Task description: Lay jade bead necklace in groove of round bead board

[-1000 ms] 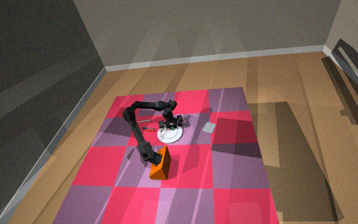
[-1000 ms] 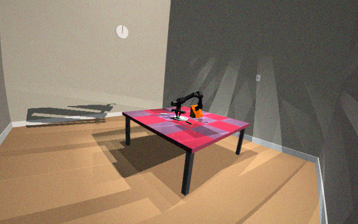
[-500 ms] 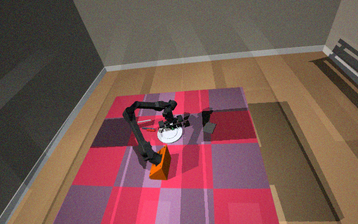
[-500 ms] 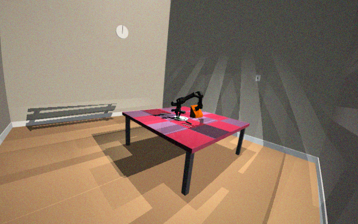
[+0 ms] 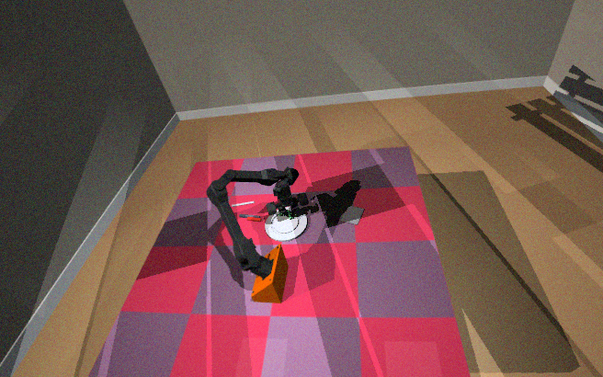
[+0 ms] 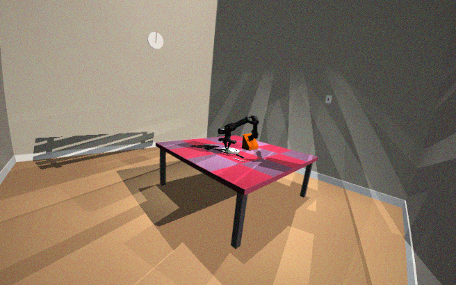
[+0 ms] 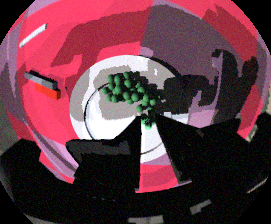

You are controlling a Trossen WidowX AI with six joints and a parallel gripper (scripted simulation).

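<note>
My gripper tip is now 30 mm past the round white bead board, 20 mm to the right of it and 10 mm above it. From my gripper tip the other things lie so: red-handled tool: 20 mm ahead, 200 mm to the left, 20 mm below; flat grey pad: 290 mm to the right, 20 mm below; thin white rod: 120 mm ahead, 270 mm to the left, 20 mm below.
</note>
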